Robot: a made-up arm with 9 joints. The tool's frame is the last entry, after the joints. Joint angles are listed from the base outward. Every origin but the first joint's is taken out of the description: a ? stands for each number. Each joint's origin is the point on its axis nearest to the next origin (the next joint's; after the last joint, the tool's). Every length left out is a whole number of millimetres.
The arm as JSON. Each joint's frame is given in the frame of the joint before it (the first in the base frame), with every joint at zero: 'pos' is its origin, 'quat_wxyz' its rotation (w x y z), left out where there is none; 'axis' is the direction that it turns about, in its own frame. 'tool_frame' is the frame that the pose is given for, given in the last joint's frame.
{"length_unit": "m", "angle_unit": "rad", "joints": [
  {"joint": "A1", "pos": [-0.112, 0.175, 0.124], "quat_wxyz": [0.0, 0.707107, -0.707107, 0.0], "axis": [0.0, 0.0, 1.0]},
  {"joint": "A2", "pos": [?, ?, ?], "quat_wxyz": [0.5, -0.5, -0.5, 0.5], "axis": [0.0, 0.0, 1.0]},
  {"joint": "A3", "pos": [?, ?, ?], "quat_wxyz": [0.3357, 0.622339, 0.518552, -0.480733], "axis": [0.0, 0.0, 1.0]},
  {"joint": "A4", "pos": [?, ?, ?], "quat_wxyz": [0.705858, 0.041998, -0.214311, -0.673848], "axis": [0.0, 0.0, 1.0]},
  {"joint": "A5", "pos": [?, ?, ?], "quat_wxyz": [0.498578, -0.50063, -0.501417, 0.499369], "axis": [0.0, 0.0, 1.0]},
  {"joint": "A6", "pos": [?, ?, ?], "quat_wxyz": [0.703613, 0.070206, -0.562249, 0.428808], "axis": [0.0, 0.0, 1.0]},
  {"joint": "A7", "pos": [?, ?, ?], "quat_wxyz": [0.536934, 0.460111, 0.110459, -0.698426], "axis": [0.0, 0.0, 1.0]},
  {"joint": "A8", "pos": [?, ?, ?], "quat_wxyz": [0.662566, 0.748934, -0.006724, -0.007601], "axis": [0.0, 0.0, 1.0]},
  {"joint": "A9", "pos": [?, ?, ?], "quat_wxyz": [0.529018, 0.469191, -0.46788, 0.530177], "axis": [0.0, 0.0, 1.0]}
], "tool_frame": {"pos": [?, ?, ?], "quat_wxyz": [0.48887, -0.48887, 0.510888, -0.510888]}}
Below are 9 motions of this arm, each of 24 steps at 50 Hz.
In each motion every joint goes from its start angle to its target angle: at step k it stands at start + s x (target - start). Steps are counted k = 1, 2, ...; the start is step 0. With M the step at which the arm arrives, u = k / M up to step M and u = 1 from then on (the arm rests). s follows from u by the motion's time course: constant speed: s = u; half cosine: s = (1 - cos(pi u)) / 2; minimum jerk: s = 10 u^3 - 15 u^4 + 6 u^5.
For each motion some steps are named. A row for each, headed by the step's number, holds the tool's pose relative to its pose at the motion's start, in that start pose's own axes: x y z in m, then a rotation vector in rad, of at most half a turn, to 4 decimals.
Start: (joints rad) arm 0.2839 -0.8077 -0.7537 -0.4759 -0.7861 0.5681 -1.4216 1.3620 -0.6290
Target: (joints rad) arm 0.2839 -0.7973 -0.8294 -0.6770 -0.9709 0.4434 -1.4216 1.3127 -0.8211
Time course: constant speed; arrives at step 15
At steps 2, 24:
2: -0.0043 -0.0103 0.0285 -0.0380 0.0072 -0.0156
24: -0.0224 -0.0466 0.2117 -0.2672 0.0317 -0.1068

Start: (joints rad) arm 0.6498 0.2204 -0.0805 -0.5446 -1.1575 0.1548 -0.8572 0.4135 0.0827
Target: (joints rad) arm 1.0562 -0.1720 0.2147 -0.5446 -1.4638 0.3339 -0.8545 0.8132 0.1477
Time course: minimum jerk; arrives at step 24
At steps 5, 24:
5: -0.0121 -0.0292 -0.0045 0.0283 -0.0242 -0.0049
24: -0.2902 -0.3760 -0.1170 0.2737 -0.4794 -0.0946

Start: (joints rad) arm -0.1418 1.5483 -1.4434 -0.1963 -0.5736 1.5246 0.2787 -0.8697 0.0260
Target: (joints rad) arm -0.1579 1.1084 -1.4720 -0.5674 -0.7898 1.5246 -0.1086 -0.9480 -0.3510
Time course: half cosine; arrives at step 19
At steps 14, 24:
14: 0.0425 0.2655 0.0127 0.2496 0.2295 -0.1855
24: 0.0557 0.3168 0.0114 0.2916 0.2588 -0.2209

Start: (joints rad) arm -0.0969 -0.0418 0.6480 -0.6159 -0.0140 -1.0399 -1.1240 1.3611 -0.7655
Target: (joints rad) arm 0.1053 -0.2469 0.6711 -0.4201 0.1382 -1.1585 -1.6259 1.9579 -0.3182
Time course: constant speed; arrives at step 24
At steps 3, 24:
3: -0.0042 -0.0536 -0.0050 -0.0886 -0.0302 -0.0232
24: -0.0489 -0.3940 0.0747 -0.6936 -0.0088 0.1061

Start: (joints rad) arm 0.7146 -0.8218 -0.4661 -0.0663 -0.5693 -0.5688 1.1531 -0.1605 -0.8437
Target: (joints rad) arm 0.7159 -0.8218 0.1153 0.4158 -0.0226 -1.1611 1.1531 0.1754 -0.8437
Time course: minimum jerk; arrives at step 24
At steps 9, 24:
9: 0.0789 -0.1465 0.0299 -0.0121 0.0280 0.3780
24: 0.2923 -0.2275 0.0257 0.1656 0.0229 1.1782

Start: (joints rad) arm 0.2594 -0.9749 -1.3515 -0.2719 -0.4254 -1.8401 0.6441 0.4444 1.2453
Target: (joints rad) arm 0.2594 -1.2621 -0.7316 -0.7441 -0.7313 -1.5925 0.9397 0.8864 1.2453
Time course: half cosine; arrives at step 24
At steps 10, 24:
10: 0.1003 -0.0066 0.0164 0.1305 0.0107 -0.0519
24: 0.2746 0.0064 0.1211 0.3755 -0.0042 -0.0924

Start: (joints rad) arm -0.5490 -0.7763 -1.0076 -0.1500 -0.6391 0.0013 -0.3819 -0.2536 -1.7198
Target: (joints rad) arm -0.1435 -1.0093 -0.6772 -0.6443 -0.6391 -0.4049 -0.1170 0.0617 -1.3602
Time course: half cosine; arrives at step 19
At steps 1, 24:
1: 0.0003 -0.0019 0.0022 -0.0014 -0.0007 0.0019
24: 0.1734 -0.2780 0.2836 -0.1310 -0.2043 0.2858

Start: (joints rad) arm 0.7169 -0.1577 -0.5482 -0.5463 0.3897 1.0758 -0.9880 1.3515 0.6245
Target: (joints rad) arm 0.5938 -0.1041 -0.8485 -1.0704 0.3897 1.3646 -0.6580 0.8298 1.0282
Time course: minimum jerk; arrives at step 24
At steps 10, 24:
10: -0.0893 0.1135 0.1382 -0.2797 -0.0732 -0.2776
24: -0.1956 0.4200 0.2969 -0.8917 -0.2841 -0.7508

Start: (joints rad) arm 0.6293 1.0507 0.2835 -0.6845 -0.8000 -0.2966 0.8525 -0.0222 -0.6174
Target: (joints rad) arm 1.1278 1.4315 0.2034 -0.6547 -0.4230 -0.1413 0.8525 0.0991 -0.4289
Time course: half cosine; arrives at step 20
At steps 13, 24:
13: 0.0375 0.0896 0.1303 -0.1024 0.1348 0.0282
24: 0.0422 0.1364 0.1411 -0.1638 0.1621 0.0285

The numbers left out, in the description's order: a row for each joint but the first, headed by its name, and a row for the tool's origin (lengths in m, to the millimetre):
A2: -0.054 0.11 0.0
A3: -0.466 -0.252 0.0
A4: -0.374 -0.187 0.0
A5: 0.088 0.08 0.0
A6: 0.022 0.06 0.0
A7: -0.193 0.021 0.0
A8: -0.021 0.092 0.0
A9: -0.035 -0.328 0.0
tool: -0.217 0.267 0.0

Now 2 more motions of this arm.
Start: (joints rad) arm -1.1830 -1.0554 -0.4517 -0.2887 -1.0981 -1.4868 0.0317 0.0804 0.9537
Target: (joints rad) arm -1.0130 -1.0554 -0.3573 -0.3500 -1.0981 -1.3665 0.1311 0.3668 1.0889
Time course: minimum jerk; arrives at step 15
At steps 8, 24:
8: 0.0692 -0.0707 -0.0223 0.0126 -0.0308 0.0737
24: 0.1181 -0.1209 -0.0360 0.0302 -0.0495 0.1191

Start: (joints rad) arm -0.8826 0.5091 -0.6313 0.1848 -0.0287 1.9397 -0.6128 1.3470 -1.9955
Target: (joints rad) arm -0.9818 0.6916 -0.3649 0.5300 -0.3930 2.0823 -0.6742 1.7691 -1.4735
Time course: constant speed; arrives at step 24
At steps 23, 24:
23: -0.2496 0.0990 0.2437 -0.7923 -0.1154 -0.4915
24: -0.2578 0.1055 0.2584 -0.8338 -0.1165 -0.4994

